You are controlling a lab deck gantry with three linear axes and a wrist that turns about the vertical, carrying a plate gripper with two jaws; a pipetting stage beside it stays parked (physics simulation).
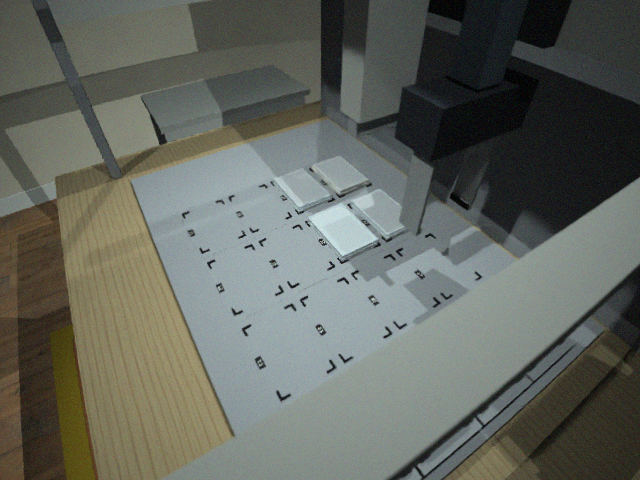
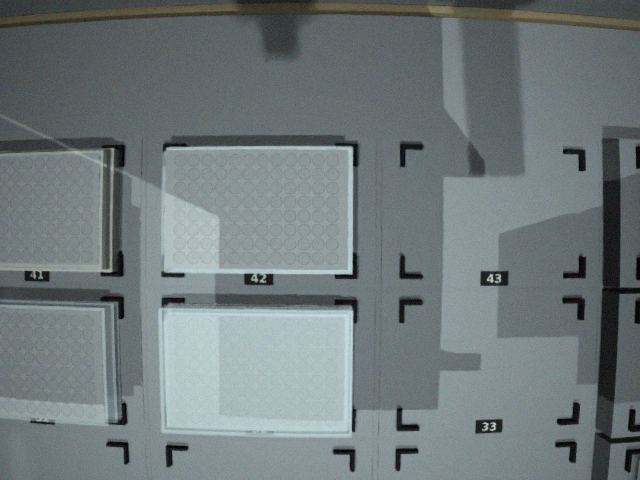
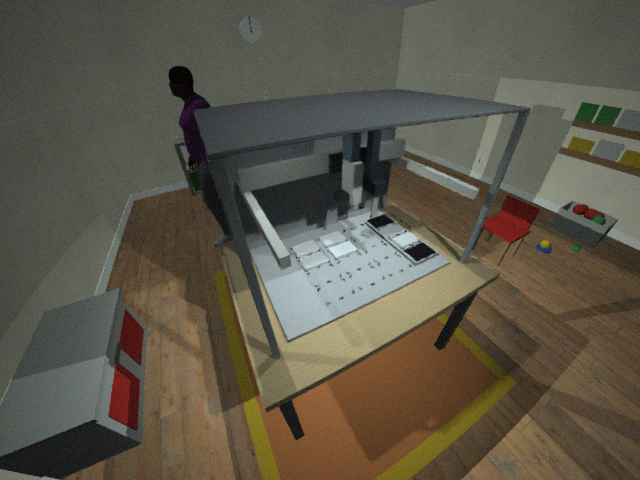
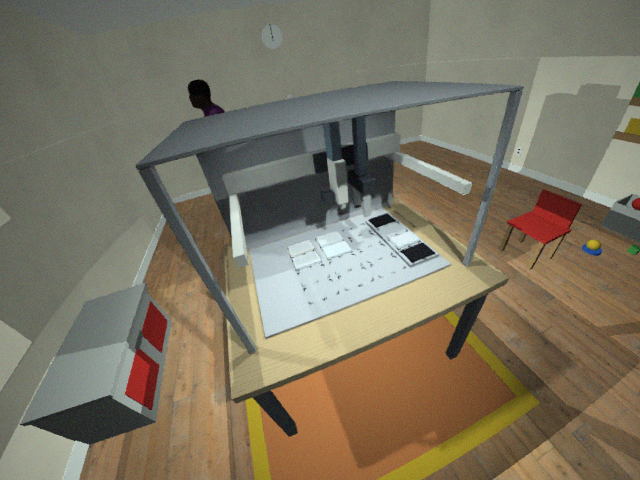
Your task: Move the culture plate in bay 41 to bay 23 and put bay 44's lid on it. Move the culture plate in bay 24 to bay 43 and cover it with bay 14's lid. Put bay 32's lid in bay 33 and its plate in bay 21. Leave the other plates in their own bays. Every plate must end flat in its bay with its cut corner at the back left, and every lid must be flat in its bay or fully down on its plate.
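Places are measured from the robot's base along level axes (x ahead, y left, z up), in centimetres.
Where they show: gripper, fingertip midpoint: point(image 1: 435, 214) point(image 3: 367, 212) point(image 4: 362, 211); robot's base at its link origin: point(image 1: 183, 215) point(image 3: 327, 303) point(image 4: 310, 303).
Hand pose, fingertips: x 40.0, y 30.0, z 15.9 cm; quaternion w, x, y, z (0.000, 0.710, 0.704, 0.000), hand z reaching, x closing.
Note:
Things, the pixels of their centre, and the offset from my fingertips.
- Bay 41's culture plate at the middle of its body: point(image 2: 29, 210) point(image 1: 339, 174) point(image 3: 305, 248) point(image 4: 300, 248) dz -15.2, dx -33.6, dy +6.4 cm
- Bay 32's plate with its lid, body centre: point(image 2: 255, 372) point(image 1: 342, 229) point(image 4: 336, 249) point(image 3: 342, 249) dz -14.6, dx -17.2, dy -4.3 cm
- bay 42's plate at the middle of its body: point(image 2: 257, 209) point(image 1: 383, 212) point(image 4: 329, 238) point(image 3: 332, 239) dz -15.2, dx -17.2, dy +6.4 cm
- Bay 31's plate at the middle of its body: point(image 2: 31, 360) point(image 1: 301, 188) point(image 3: 314, 260) point(image 4: 306, 260) dz -15.2, dx -33.6, dy -4.3 cm
- Bay 44's dark lid at the middle of its body: point(image 4: 381, 220) point(image 3: 380, 221) dz -14.0, dx +15.6, dy +6.4 cm
- bay 14's dark lid at the middle of its body: point(image 4: 417, 252) point(image 3: 420, 251) dz -14.0, dx +15.6, dy -25.7 cm
- bay 24's pale plate at the middle of its body: point(image 4: 404, 239) point(image 3: 405, 239) dz -13.7, dx +15.6, dy -15.0 cm
Bay 41's culture plate point(image 1: 341, 174) point(image 2: 49, 211) point(image 3: 307, 246) has a beige tint and lies flat. Bay 32's plate with its lid point(image 1: 343, 232) point(image 2: 258, 369) point(image 3: 342, 249) lies in front of bay 42's plate point(image 1: 379, 211) point(image 2: 258, 211). Bay 31's plate point(image 1: 302, 188) point(image 2: 49, 356) also lies flat. Bay 44's dark lid point(image 3: 382, 221) point(image 4: 382, 220) and bay 14's dark lid point(image 3: 420, 251) point(image 4: 418, 252) lie at the back and front of the right column, with bay 24's pale plate point(image 3: 404, 238) point(image 4: 404, 239) between. My gripper point(image 1: 436, 217) is open and empty, raised above the deck's back right. Cut corners are unclear.
The parked pipetting stage point(image 1: 385, 56) point(image 3: 352, 180) point(image 4: 338, 180) hangs left of the gripper. A light beam point(image 3: 266, 227) point(image 4: 237, 229) runs above the deck's left side. The frame's posts point(image 3: 496, 186) point(image 4: 493, 180) stand at the table's edges. A raised tray holds the right column.

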